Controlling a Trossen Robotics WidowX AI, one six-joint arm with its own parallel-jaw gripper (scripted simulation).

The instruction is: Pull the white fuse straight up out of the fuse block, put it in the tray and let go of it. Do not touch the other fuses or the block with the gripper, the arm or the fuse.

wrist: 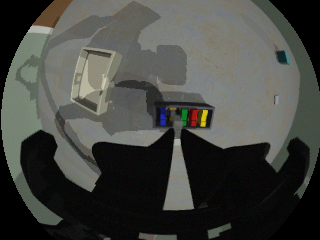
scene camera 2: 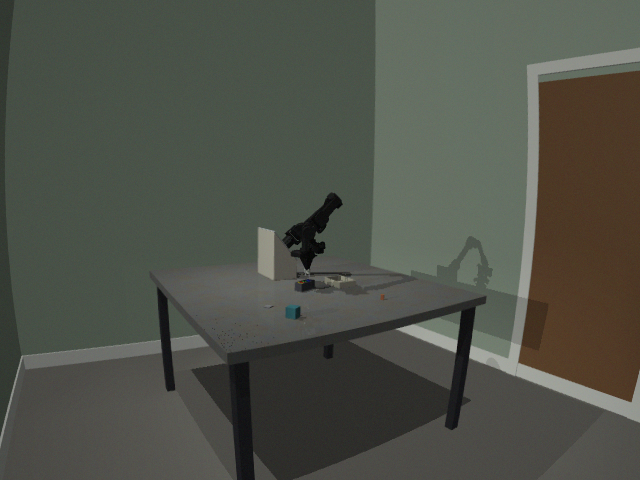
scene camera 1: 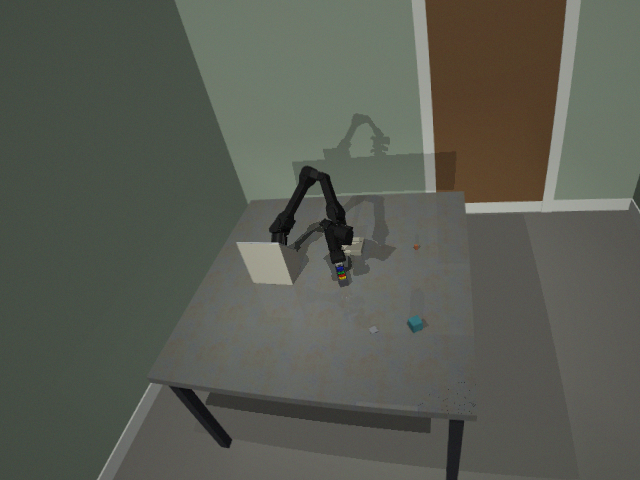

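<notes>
There is a white fuse, and my gripper is holding it. I can see a beige tray as well.
</notes>
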